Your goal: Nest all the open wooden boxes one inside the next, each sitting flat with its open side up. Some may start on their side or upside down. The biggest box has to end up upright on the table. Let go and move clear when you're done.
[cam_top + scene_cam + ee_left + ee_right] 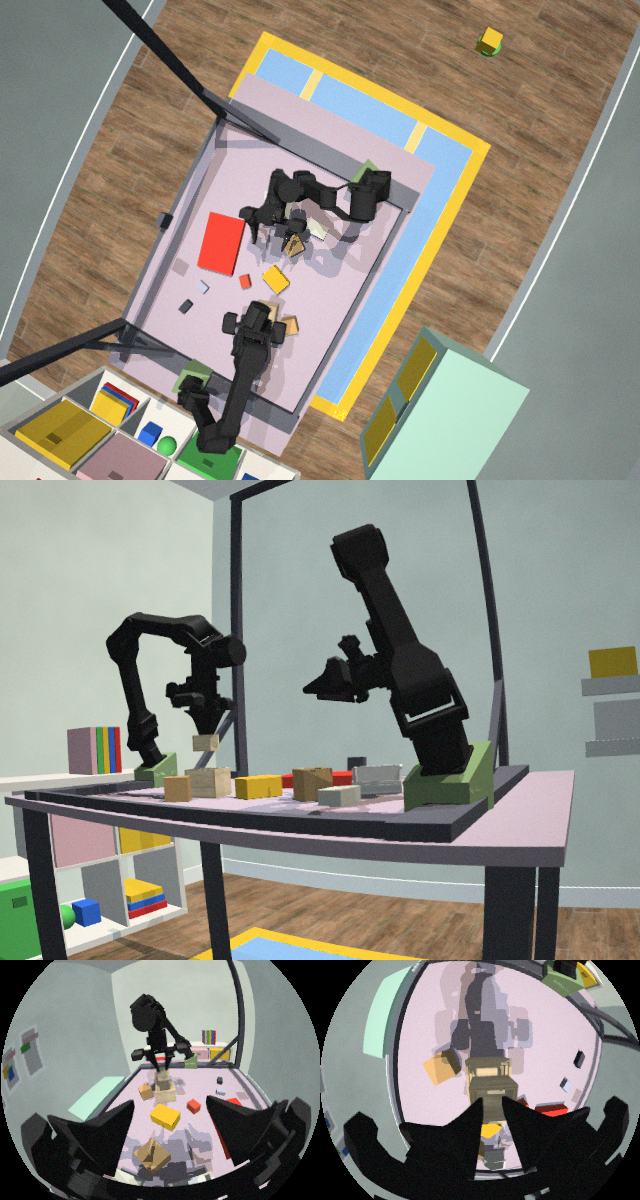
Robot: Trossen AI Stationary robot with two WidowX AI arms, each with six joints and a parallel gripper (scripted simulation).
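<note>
Now: the tan box 130 mm below my right hand, 90 mm ahead of it and 20 mm to the left of it. Round my right hand: pale block (340 mm to the left, 140 mm below, 60 mm behind); flat red slab (280 mm behind, 140 mm below, 80 mm to the left); red cube (140 mm below, 130 mm behind, 40 mm to the left).
</note>
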